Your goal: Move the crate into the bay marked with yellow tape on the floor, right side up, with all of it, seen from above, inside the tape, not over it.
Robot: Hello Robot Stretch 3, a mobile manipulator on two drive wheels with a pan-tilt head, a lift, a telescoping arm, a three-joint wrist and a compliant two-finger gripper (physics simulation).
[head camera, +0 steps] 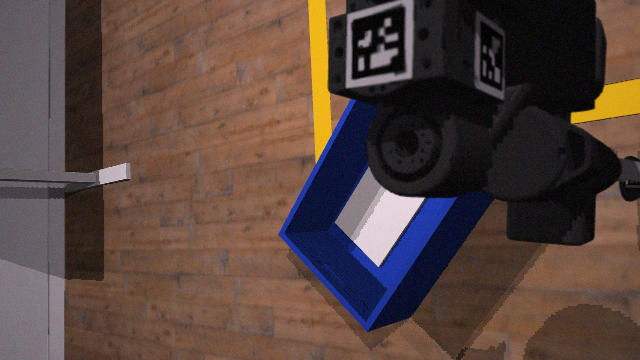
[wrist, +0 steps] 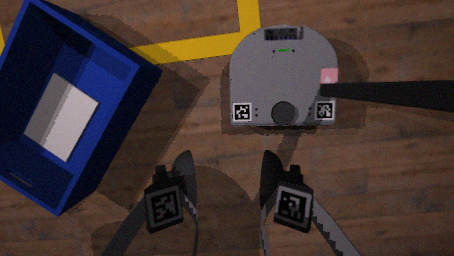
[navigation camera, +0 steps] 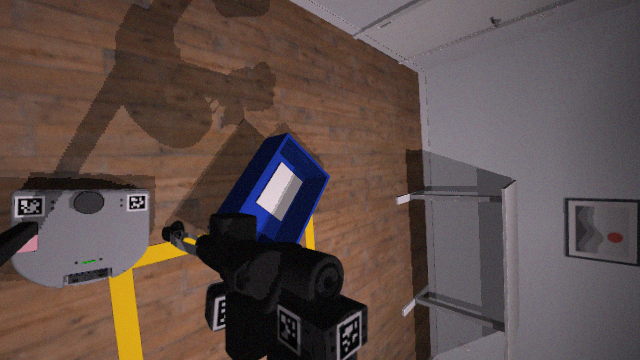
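Where they show: gripper, between the fingertips: [wrist: 227, 169] [navigation camera: 191, 229]; robot's base, origin of its link: [wrist: 276, 107] [navigation camera: 89, 201].
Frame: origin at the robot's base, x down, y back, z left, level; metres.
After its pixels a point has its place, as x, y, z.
The blue crate [head camera: 310, 200] {-0.184, -0.013, -1.007} [navigation camera: 250, 185] {-0.176, -0.061, -0.577} [wrist: 122, 115] {-0.148, -0.003, -0.537} stands open side up on the floor, turned at an angle, with a white rectangle on its inner bottom. It lies across one side of the bay's yellow tape [head camera: 319, 75] {-0.001, 0.413, -1.140} [navigation camera: 125, 315] {-0.001, 0.468, -0.111} [wrist: 190, 47] {-0.001, 0.234, -0.322}, covering part of it; much of the crate is outside the bay. My arm hides its far end in the head view. My gripper [navigation camera: 175, 233] [wrist: 227, 169] {-0.759, 0.021, -0.141} is open, its fingers apart with floor showing between them, and it is beside the crate, apart from it. The black block does not show in these views.
My grey base [navigation camera: 85, 240] {-0.160, 0.119, 0.008} [wrist: 280, 75] {-0.160, 0.114, -0.009} stands by a corner of the tape, on the other side of the gripper from the crate. A pale frame with two protruding legs [head camera: 114, 173] [navigation camera: 509, 270] stands at the wall. A framed picture [navigation camera: 570, 230] {-1.337, 0.358, -3.143} hangs there.
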